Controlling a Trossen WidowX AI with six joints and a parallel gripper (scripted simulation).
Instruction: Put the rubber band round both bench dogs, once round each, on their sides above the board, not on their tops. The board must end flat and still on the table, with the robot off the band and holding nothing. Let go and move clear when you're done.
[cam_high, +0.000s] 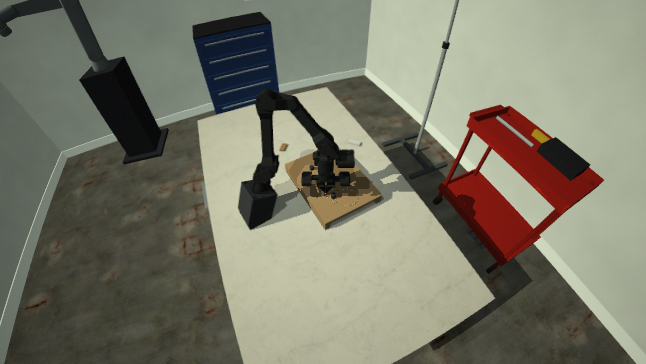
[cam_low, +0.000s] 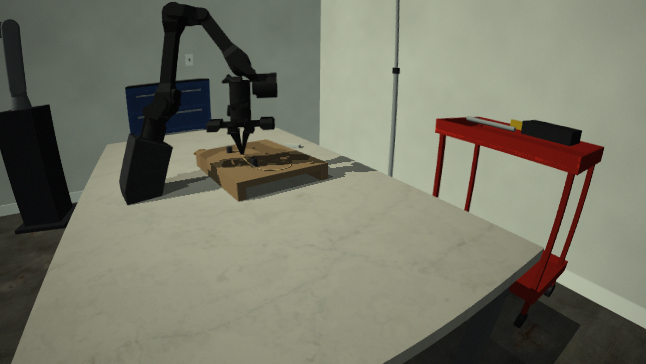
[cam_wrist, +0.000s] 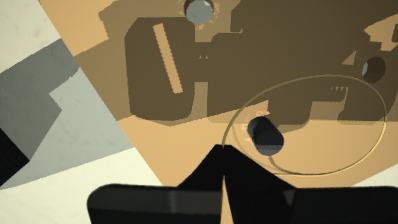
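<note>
The wooden board is 10 cm to the left of my hand, 9 cm below it and 5 cm ahead of it. Round my hand: rubber band 35 cm to the left, 25 cm ahead, 12 cm below.
</note>
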